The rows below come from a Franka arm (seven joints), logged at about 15 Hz.
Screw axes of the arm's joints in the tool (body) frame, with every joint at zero. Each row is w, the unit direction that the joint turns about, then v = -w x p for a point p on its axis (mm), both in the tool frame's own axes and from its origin. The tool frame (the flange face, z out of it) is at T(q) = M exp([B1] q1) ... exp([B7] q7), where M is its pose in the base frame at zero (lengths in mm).
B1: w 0 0 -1 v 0 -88 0
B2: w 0 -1 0 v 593 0 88
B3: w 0 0 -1 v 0 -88 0
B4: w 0 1 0 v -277 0 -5.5
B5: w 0 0 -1 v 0 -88 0
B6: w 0 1 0 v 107 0 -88
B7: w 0 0 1 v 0 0 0
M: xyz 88 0 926 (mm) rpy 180 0 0 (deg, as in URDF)
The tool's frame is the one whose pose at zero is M.
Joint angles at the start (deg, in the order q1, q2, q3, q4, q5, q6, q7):
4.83 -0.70 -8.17 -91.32 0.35 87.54 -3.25
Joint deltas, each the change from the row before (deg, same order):
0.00 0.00 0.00 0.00 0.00 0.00 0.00
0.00 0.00 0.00 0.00 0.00 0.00 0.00
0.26 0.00 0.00 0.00 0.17 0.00 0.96
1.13 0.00 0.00 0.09 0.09 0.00 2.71
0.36 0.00 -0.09 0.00 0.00 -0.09 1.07
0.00 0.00 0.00 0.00 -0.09 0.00 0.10
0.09 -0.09 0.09 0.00 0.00 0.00 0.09
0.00 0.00 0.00 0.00 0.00 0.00 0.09
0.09 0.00 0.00 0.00 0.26 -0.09 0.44
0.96 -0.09 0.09 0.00 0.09 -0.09 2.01
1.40 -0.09 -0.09 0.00 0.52 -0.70 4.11
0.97 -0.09 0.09 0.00 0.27 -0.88 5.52
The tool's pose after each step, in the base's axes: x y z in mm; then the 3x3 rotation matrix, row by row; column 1 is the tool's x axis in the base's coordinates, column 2 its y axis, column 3 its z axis. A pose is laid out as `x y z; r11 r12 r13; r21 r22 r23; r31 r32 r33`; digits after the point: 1 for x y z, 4 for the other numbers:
544.7 -31.6 616.7; 0.9986 -0.0017 -0.0533; -0.0011 -0.9999 0.0110; -0.0533 -0.0109 -0.9985
544.7 -31.6 616.7; 0.9986 -0.0017 -0.0533; -0.0011 -0.9999 0.0110; -0.0533 -0.0109 -0.9985
544.9 -28.8 616.7; 0.9985 -0.0139 -0.0532; -0.0132 -0.9998 0.0137; -0.0534 -0.0130 -0.9985
545.4 -17.9 617.4; 0.9978 -0.0414 -0.0518; -0.0407 -0.9991 0.0141; -0.0524 -0.0120 -0.9986
545.3 -15.3 617.3; 0.9970 -0.0553 -0.0535; -0.0547 -0.9984 0.0140; -0.0542 -0.0110 -0.9985
545.3 -15.5 617.3; 0.9969 -0.0571 -0.0535; -0.0565 -0.9983 0.0124; -0.0541 -0.0093 -0.9985
544.9 -13.8 618.1; 0.9971 -0.0555 -0.0520; -0.0549 -0.9984 0.0124; -0.0526 -0.0095 -0.9986
544.9 -13.8 618.1; 0.9970 -0.0571 -0.0520; -0.0565 -0.9983 0.0124; -0.0526 -0.0094 -0.9986
544.8 -12.4 618.0; 0.9966 -0.0632 -0.0535; -0.0624 -0.9979 0.0169; -0.0544 -0.0135 -0.9984
544.3 -2.3 618.7; 0.9954 -0.0798 -0.0538; -0.0790 -0.9967 0.0177; -0.0550 -0.0133 -0.9984
542.4 11.0 618.6; 0.9896 -0.1282 -0.0650; -0.1268 -0.9916 0.0255; -0.0677 -0.0170 -0.9976
539.9 21.5 618.2; 0.9756 -0.2045 -0.0793; -0.2028 -0.9788 0.0287; -0.0835 -0.0119 -0.9964

